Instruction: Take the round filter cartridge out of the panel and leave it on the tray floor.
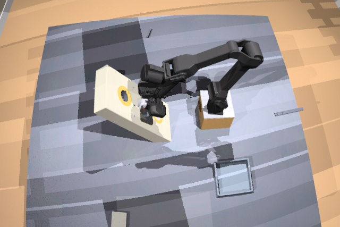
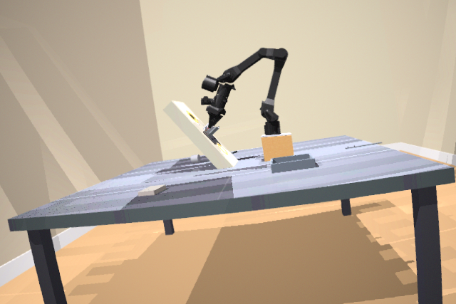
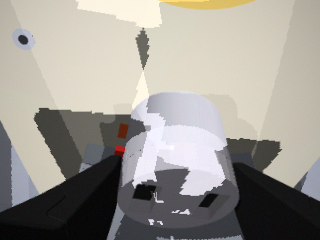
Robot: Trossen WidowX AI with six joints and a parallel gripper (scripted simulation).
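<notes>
Right now the grey bracket is 40 mm below my gripper tip and 10 mm behind it. From my gripper tip the other things lie so: filter cartridge right at my gripper tip; then service panel 40 mm ahead, 20 mm below, 10 mm to the left; then square tray 370 mm behind, 240 mm to the left, 170 mm below.
</notes>
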